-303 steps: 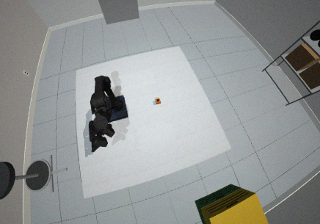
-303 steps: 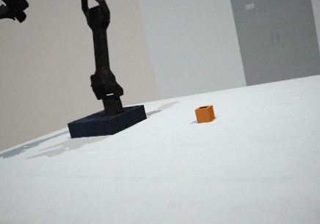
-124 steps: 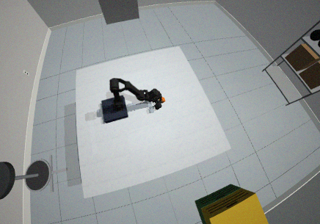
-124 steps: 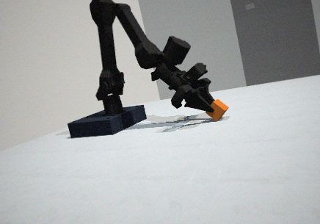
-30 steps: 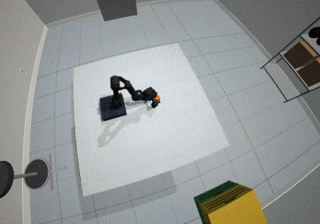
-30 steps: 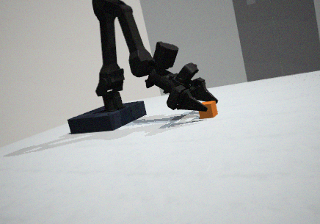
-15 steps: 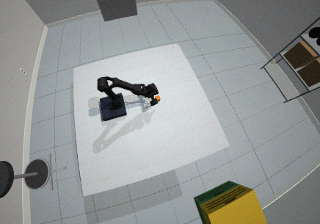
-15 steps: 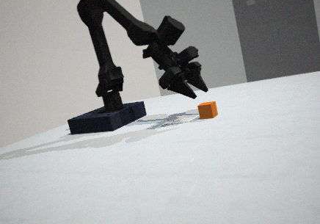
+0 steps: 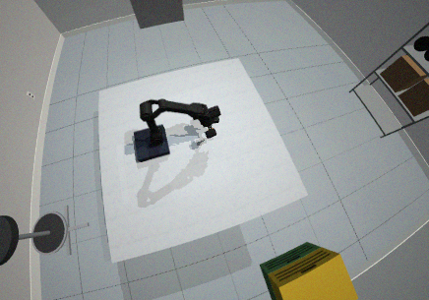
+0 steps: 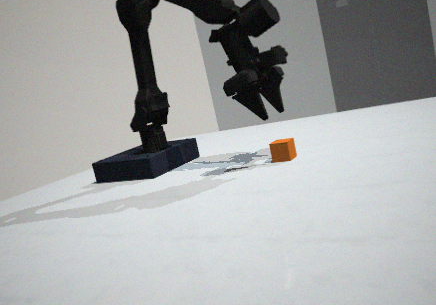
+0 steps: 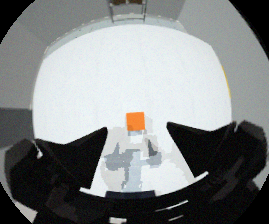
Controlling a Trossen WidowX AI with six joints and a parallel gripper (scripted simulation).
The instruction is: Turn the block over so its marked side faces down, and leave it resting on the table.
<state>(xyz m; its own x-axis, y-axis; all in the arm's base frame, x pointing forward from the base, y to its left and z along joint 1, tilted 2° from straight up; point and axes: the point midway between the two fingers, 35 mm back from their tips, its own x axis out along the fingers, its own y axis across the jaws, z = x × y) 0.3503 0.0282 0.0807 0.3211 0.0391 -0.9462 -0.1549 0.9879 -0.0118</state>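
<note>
The small orange block is 70 mm below my gripper tip and 10 mm behind it.
</note>
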